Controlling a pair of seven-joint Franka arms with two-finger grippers.
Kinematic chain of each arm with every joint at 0, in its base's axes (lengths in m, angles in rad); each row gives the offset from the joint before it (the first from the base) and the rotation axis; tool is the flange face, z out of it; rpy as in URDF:
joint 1: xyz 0 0 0.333 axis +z
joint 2: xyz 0 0 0 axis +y
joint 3: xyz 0 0 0.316 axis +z
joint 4: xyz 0.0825 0 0 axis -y
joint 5: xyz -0.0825 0 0.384 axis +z
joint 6: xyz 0 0 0 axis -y
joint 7: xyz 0.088 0 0 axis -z
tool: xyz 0 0 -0.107 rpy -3.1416 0 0
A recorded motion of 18 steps. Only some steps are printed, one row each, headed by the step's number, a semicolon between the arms.
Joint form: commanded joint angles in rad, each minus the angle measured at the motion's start. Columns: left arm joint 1, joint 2, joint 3, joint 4, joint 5, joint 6, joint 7; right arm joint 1, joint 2, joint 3, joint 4, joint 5, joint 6, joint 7.
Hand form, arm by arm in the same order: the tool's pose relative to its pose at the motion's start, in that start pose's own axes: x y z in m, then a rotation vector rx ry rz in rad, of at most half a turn. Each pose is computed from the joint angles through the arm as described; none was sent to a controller.
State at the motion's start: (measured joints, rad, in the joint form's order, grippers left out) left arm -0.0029 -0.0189 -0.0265 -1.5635 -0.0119 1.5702 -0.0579; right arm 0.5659 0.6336 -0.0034 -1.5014 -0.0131 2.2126 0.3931
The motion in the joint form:
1: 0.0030 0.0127 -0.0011 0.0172 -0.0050 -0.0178 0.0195; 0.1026 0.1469 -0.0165 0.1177 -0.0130 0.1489 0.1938
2: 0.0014 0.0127 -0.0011 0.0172 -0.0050 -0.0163 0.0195; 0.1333 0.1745 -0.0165 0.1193 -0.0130 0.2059 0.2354
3: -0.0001 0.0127 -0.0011 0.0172 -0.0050 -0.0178 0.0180; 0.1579 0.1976 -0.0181 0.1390 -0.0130 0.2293 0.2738
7: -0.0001 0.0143 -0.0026 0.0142 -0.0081 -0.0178 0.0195; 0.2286 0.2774 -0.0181 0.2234 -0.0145 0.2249 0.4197
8: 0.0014 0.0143 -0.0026 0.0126 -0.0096 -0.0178 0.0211; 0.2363 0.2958 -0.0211 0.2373 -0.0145 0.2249 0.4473
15: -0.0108 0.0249 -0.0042 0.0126 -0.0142 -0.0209 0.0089; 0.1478 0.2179 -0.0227 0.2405 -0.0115 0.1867 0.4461
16: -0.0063 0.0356 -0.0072 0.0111 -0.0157 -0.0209 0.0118; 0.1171 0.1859 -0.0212 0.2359 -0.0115 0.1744 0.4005
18: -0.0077 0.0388 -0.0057 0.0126 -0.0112 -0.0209 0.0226; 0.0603 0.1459 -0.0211 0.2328 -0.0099 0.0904 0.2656
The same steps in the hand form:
1: 0.0022 -0.0005 0.0005 -0.0046 -0.0135 0.0177; 0.0008 -0.0740 0.0393 0.0495 0.1116 0.0926
2: 0.0023 0.0004 0.0004 -0.0047 -0.0120 0.0193; -0.0085 -0.0959 0.0528 0.0729 0.1350 0.1025
3: 0.0021 0.0012 0.0005 -0.0047 -0.0136 0.0193; -0.0137 -0.1138 0.0584 0.0891 0.1494 0.1167
7: 0.0024 0.0024 0.0028 -0.0076 -0.0183 0.0223; -0.0346 -0.1660 0.0796 0.1086 0.1386 0.1900
8: 0.0024 0.0017 0.0036 -0.0091 -0.0200 0.0224; -0.0367 -0.1702 0.0872 0.1065 0.1349 0.2109
15: 0.0045 0.0098 0.0099 -0.0132 -0.0342 0.0238; 0.0085 -0.1147 0.0318 0.1216 0.1751 0.3025
16: 0.0075 0.0092 0.0166 -0.0144 -0.0465 0.0250; 0.0210 -0.0946 0.0111 0.1227 0.1917 0.2874
18: 0.0085 0.0087 0.0177 -0.0102 -0.0478 0.0357; 0.0367 -0.0524 -0.0084 0.0758 0.1627 0.2123

